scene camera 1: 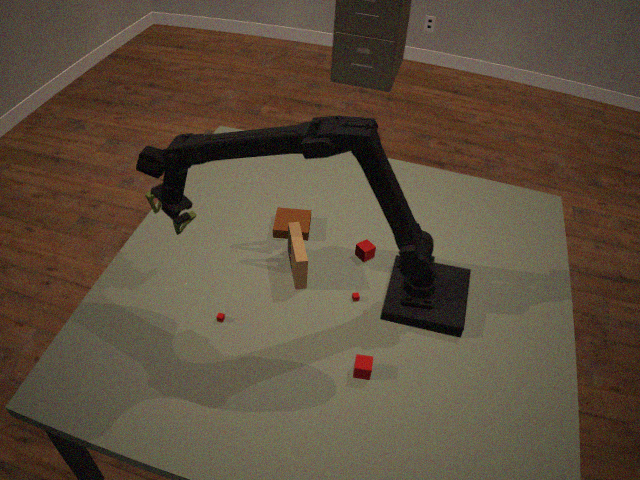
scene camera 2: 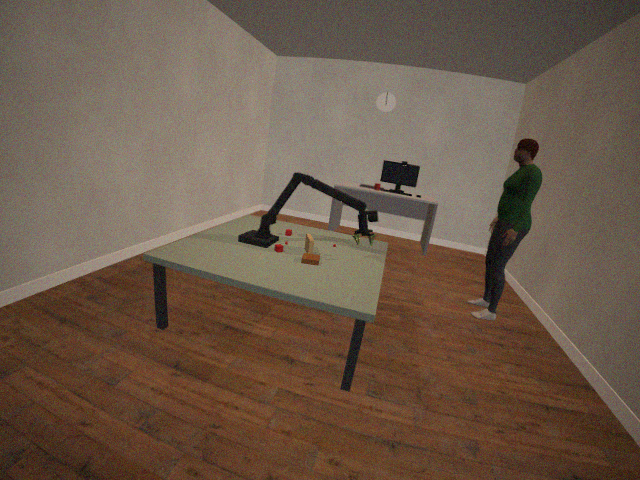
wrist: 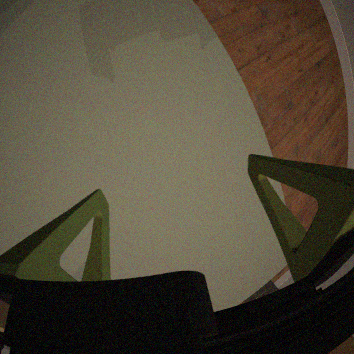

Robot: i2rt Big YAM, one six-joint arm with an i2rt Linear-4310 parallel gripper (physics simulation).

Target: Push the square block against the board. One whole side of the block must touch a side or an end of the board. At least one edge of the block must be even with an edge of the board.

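Frame: origin at the arm's base, x ahead, y left, z up, level; centimetres.
Seen in the pictures: gripper, fingertip midpoint: [scene camera 1: 167, 223] [scene camera 2: 364, 245] [wrist: 176, 179]; arm's base, origin of the base link: [scene camera 1: 418, 290] [scene camera 2: 263, 236].
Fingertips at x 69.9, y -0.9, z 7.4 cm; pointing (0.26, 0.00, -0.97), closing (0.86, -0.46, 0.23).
Offsets run from my fingertips to a thing's top centre. Level surfaces: height alone.
The square block, a flat orange-brown one {dx -31.0, dy -19.2, dz -7.9 cm} [scene camera 1: 290, 217] [scene camera 2: 310, 260], lies on the table. The board, a thin light-wood piece {dx -36.2, dy -2.6, dz -0.6 cm} [scene camera 1: 298, 253] [scene camera 2: 309, 243], stands upright on its narrow edge. In scene camera 1 the board's far end overlaps the block's near edge; whether they touch cannot be told. Neither shows in the wrist view. My gripper [scene camera 1: 166, 222] [scene camera 2: 364, 243] [wrist: 176, 179] is open and empty, with green fingers pointing down. It hangs above the table to the left of the block and board in scene camera 1, well away from both.
Two larger red cubes {dx -53.9, dy -12.5, dz -7.0 cm} [scene camera 1: 365, 250] {dx -59.0, dy +27.4, dz -7.0 cm} [scene camera 1: 363, 366] and two tiny ones {dx -53.8, dy +4.6, dz -9.4 cm} [scene camera 1: 355, 296] {dx -21.6, dy +20.1, dz -9.4 cm} [scene camera 1: 220, 317] lie on the green table {dz -10.9 cm} [scene camera 1: 465, 413]. One larger cube and one tiny one lie between board and arm base [scene camera 1: 429, 320]. The table's edge [wrist: 240, 80] runs near my gripper.
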